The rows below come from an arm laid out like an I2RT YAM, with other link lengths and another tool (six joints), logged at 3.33 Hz.
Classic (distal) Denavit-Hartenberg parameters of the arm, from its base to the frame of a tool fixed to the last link. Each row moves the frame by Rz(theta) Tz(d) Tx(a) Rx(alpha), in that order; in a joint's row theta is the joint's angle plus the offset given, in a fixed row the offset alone. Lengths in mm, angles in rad.
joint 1: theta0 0  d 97.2  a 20.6  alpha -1.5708
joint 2: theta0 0  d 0  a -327.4  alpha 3.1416
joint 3: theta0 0.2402  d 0  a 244.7  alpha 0
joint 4: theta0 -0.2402  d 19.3  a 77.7  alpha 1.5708
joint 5: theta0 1.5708  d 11.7  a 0  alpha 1.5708
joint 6: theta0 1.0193  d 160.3  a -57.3  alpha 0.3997
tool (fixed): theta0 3.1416  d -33.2  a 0  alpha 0
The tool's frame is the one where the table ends.
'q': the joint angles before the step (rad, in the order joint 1, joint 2, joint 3, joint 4, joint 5, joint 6). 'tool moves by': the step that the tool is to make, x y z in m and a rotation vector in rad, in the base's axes. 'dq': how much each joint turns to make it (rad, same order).
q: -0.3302, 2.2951, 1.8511, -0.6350, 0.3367, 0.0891
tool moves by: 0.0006, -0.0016, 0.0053, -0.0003, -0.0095, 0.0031
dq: -0.0038, -0.0047, 0.0082, -0.0021, -0.0058, -0.0050
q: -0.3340, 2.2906, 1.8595, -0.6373, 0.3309, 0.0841
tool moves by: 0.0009, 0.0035, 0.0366, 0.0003, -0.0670, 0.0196
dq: -0.0012, -0.0541, 0.0148, -0.0036, -0.0298, -0.0068
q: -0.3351, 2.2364, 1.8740, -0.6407, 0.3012, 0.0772
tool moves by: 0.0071, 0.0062, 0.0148, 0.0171, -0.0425, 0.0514
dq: -0.0004, -0.0081, 0.0242, 0.0097, -0.0538, -0.0274
